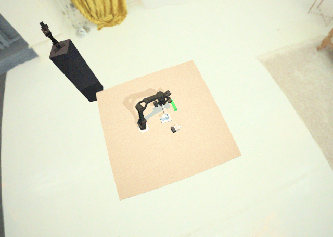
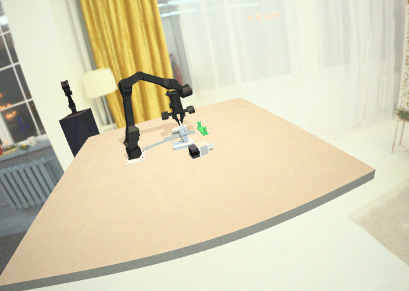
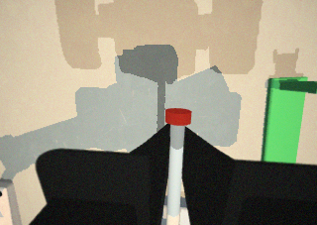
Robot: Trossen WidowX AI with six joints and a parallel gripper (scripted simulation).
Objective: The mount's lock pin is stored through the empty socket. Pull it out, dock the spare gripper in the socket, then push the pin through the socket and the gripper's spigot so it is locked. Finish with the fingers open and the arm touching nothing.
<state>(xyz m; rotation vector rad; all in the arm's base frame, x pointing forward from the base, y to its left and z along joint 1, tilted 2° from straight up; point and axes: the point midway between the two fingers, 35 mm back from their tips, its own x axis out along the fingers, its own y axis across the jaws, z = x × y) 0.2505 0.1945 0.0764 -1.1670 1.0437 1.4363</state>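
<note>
The green cradle lies 12 cm ahead of my gripper tip, 3 cm below it and 1 cm to the right of it. The rest, counted from my gripper tip: spare gripper (28 cm to the right, 10 cm ahead, 3 cm below); grey mount (15 cm to the right, 1 cm ahead).
</note>
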